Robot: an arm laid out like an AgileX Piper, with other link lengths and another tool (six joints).
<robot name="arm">
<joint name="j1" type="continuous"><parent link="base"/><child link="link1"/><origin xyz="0 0 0.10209" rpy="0 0 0"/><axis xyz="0 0 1"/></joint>
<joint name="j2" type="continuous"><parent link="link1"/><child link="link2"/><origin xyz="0 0 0" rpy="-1.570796 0 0"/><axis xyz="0 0 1"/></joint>
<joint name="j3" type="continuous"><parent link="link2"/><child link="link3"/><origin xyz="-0.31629 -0.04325 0" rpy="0 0 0"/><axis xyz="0 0 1"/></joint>
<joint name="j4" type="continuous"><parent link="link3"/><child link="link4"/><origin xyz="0.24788 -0.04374 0" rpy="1.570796 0 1.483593"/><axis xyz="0 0 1"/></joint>
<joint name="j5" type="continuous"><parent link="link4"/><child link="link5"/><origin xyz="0 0 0" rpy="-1.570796 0 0"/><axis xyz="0 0 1"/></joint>
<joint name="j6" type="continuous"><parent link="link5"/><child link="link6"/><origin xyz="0 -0.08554 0" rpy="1.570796 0 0"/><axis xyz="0 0 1"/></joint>
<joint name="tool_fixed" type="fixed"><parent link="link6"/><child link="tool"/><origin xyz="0.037 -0.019 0.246" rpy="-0.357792 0 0.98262"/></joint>
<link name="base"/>
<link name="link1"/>
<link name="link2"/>
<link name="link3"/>
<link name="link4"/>
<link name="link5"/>
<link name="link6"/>
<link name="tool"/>
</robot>
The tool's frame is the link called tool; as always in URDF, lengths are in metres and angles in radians. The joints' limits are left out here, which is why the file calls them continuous.
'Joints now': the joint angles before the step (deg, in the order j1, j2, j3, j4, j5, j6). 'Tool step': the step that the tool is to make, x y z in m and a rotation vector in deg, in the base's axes. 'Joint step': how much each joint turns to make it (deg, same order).
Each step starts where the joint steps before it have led.
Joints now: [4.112, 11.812, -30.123, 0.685, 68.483, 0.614]
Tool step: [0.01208, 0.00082, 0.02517, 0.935, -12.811, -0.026]
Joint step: [0.000, -12.093, 1.733, 0.000, -2.485, -0.001]
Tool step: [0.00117, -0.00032, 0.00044, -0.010, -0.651, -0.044]
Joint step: [-0.001, -0.628, 0.354, -0.071, -0.375, 0.000]
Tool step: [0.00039, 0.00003, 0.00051, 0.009, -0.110, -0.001]
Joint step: [-0.001, 0.000, -0.001, 0.001, -0.109, -0.001]
